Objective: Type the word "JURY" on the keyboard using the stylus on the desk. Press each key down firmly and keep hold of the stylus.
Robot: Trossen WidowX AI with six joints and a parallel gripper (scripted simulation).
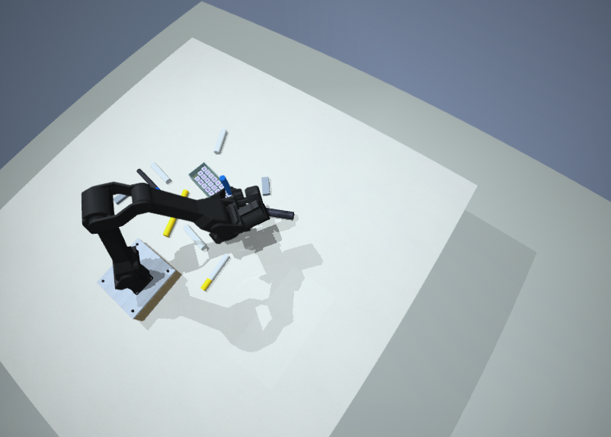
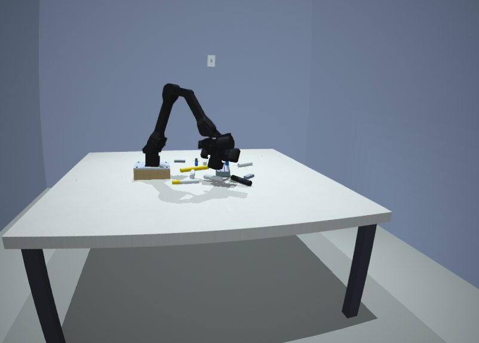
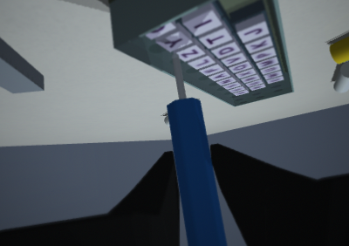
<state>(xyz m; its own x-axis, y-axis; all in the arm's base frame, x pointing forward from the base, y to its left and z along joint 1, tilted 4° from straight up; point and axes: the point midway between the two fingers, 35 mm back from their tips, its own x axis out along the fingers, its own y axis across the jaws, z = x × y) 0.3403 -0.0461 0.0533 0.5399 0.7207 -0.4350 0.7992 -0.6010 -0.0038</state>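
Now: gripper tip 10 mm above the blue stylus. Round my gripper tip: black cylinder: 40 mm ahead, 130 mm to the right, 70 mm below; yellow-and-white marker: 220 mm behind, 120 mm to the right, 70 mm below; yellow stick: 150 mm behind, 110 mm to the left, 70 mm below.
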